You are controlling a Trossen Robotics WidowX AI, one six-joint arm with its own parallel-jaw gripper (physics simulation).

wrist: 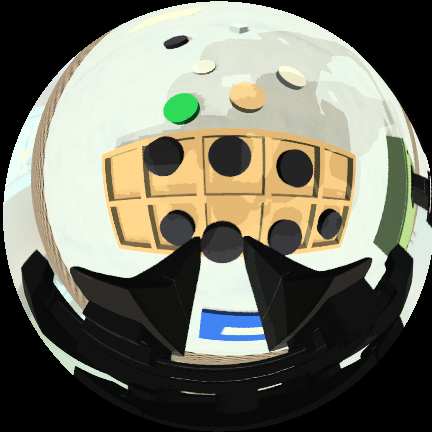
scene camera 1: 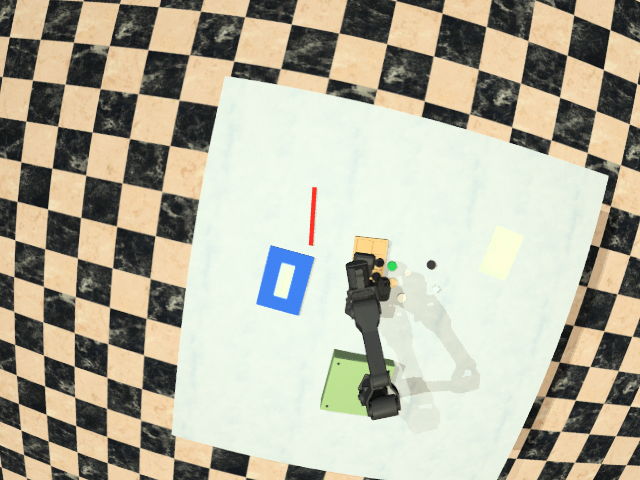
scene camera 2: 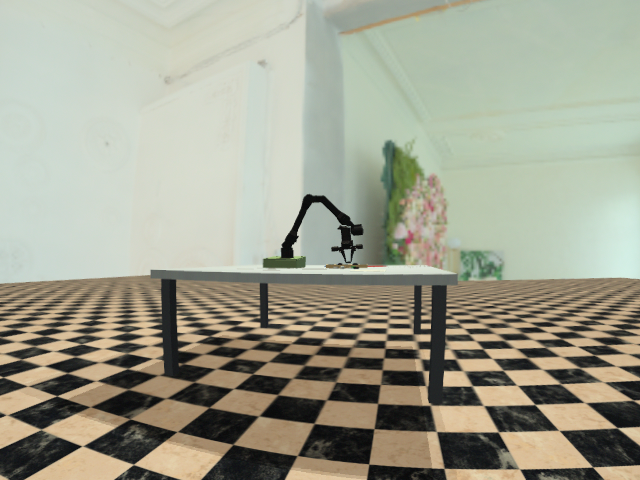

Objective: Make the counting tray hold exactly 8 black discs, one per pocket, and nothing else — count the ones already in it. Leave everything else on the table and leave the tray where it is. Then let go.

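The tan counting tray (scene camera 1: 371, 244) (wrist: 125, 175) has two rows of five pockets. In the wrist view its far row has black discs in the three middle pockets and bare end pockets. Its near row has a black disc (wrist: 177, 227) second from left, another (wrist: 285, 236) second from right, one (wrist: 330, 223) at the right end, and a bare left end pocket. My gripper (scene camera 2: 348, 261) (wrist: 221, 241) is shut on a black disc (wrist: 222, 250), above the near edge of the middle near pocket, whose visible part is bare. A loose black disc (scene camera 1: 431, 264) (wrist: 176, 41) lies beyond the tray.
Beyond the tray lie a green disc (scene camera 1: 392, 266) (wrist: 181, 108), an orange disc (scene camera 1: 393, 282) (wrist: 247, 96), two cream discs (wrist: 204, 66) (wrist: 291, 76) and a pale cube (wrist: 238, 28). A blue frame (scene camera 1: 266, 279), red bar (scene camera 1: 312, 217), cream sheet (scene camera 1: 501, 253) and green base (scene camera 1: 343, 387) also show.
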